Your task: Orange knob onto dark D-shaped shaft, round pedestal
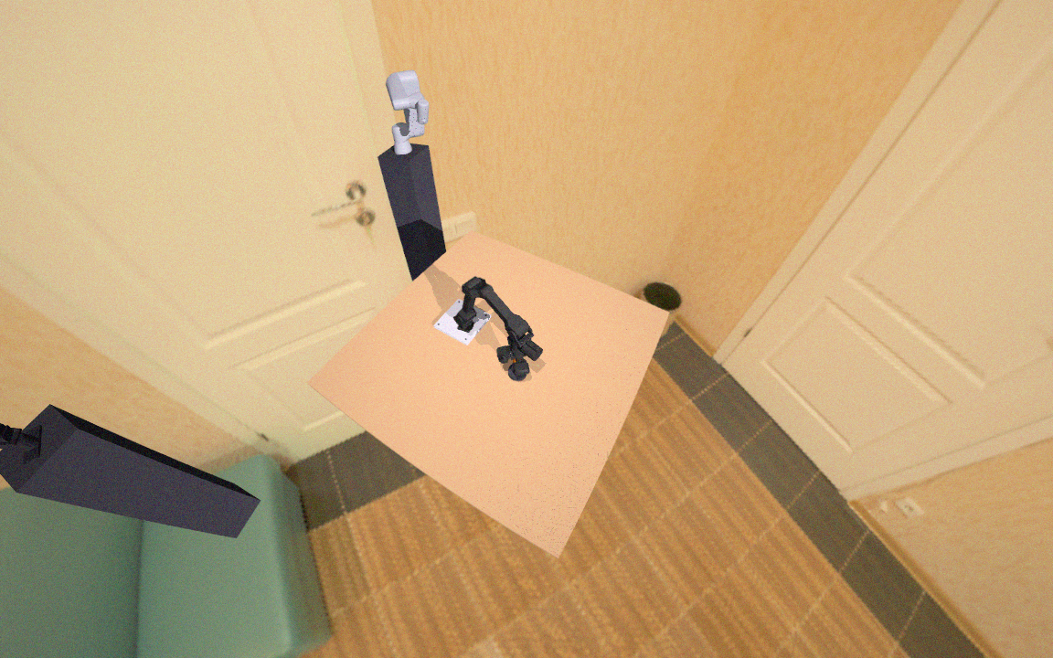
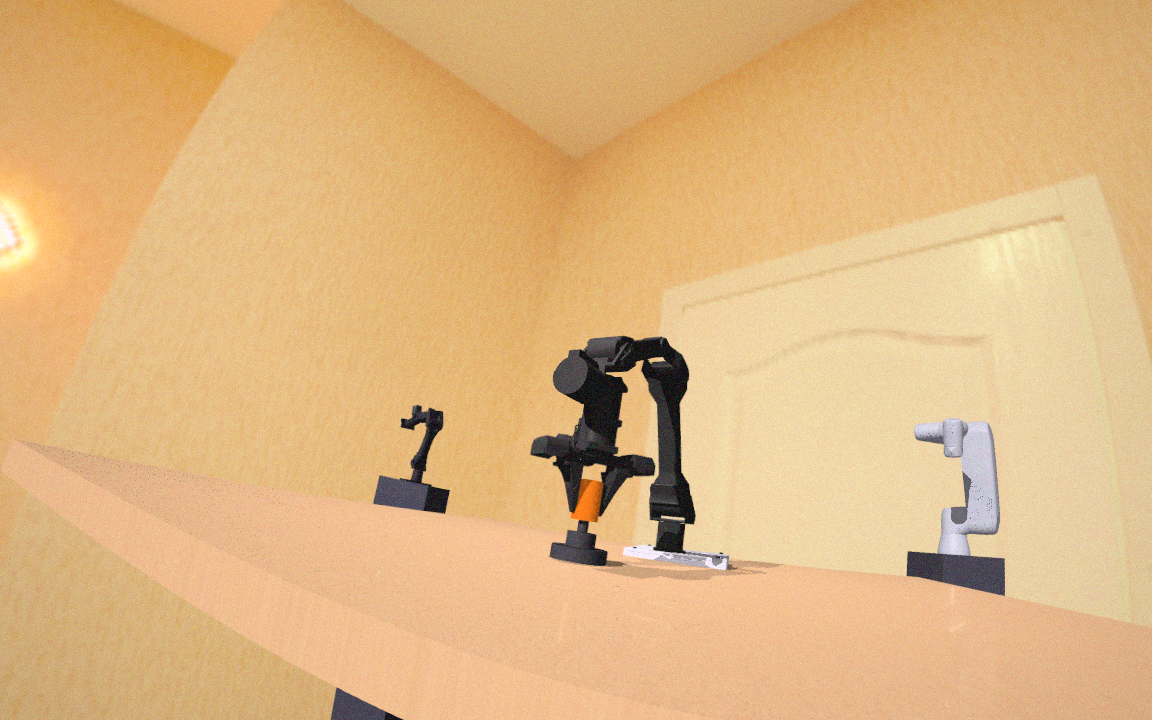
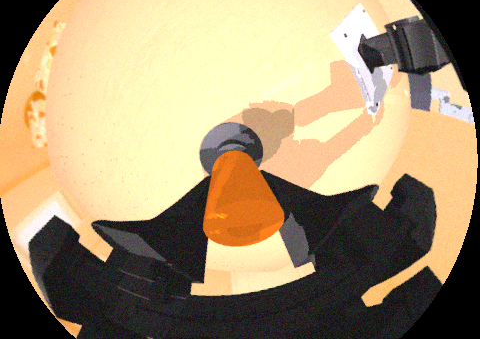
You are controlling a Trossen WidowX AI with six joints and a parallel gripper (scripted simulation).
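Right now my gripper tip is 20 mm below the orange knob. Also, from my gripper tip: round pedestal 40 mm below.
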